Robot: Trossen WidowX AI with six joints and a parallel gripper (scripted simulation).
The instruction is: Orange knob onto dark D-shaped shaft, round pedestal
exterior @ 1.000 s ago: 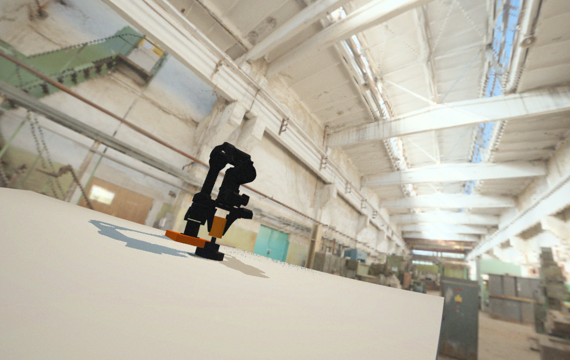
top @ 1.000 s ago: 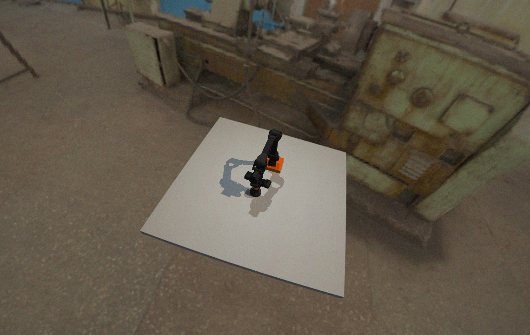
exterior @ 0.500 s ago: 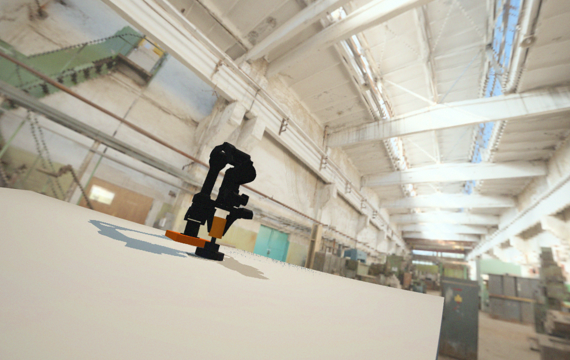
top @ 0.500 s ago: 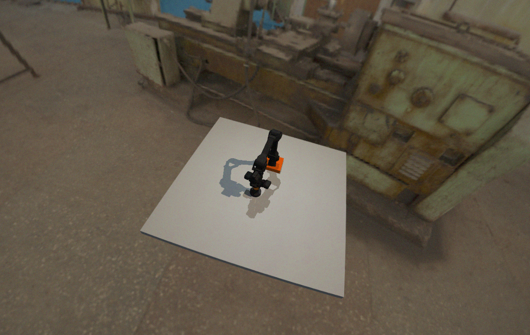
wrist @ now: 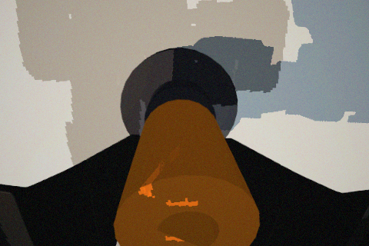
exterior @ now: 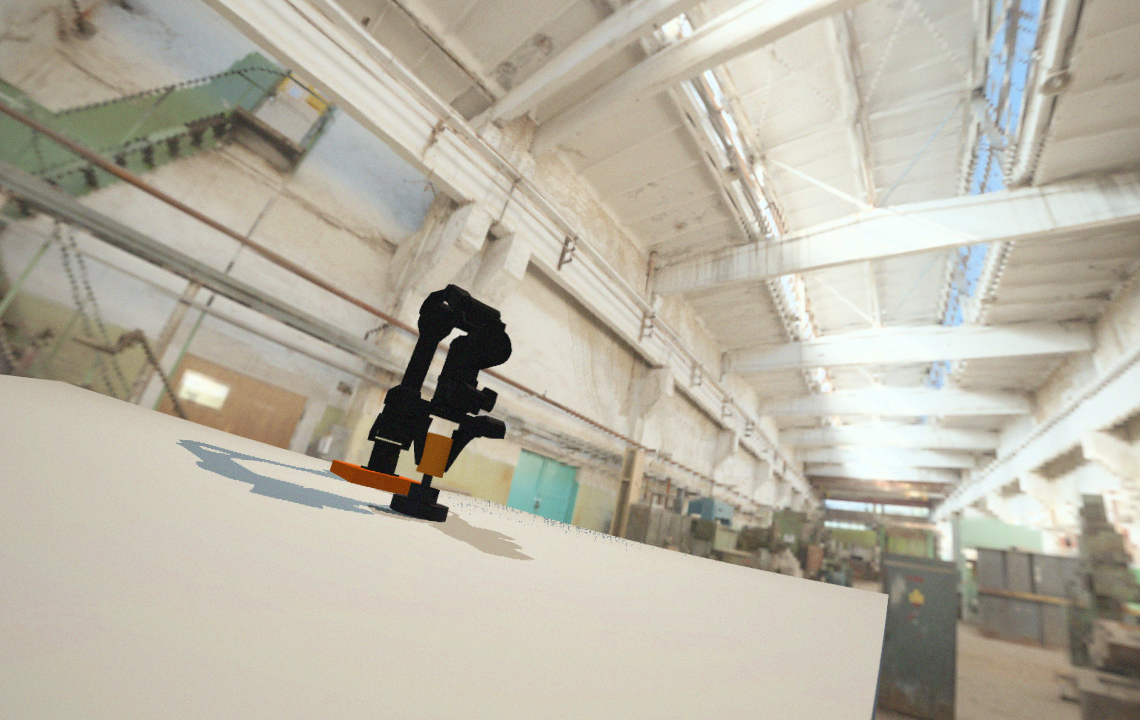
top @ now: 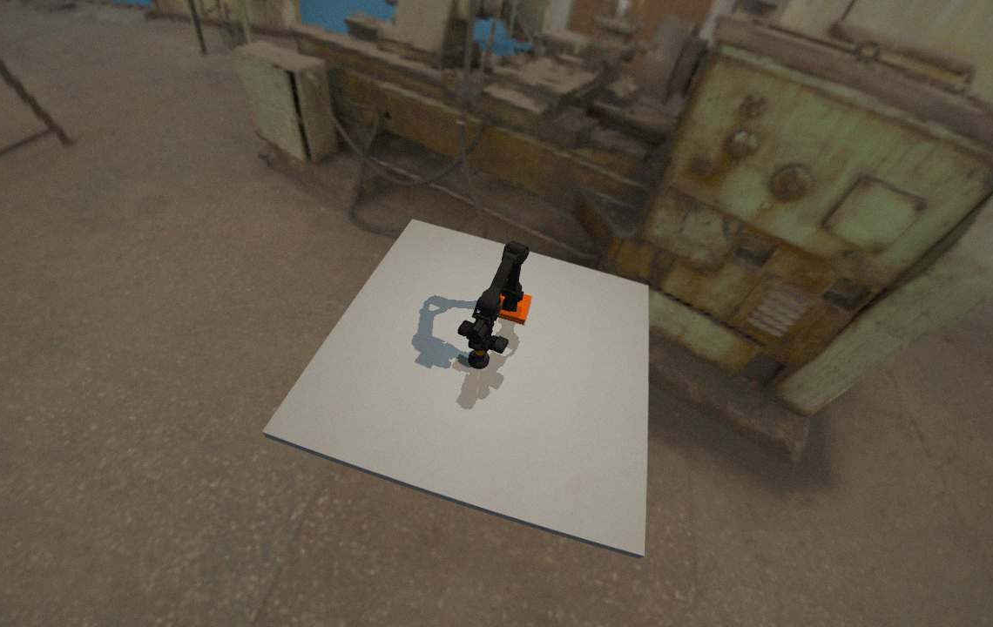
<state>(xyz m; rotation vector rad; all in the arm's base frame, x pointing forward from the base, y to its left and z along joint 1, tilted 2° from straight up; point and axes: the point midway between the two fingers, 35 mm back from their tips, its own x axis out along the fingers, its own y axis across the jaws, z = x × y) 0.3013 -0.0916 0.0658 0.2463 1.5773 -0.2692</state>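
Now: gripper tip 20 mm below the orange knob. From my gripper tip the other things lie so: dark round pedestal (40 mm below).
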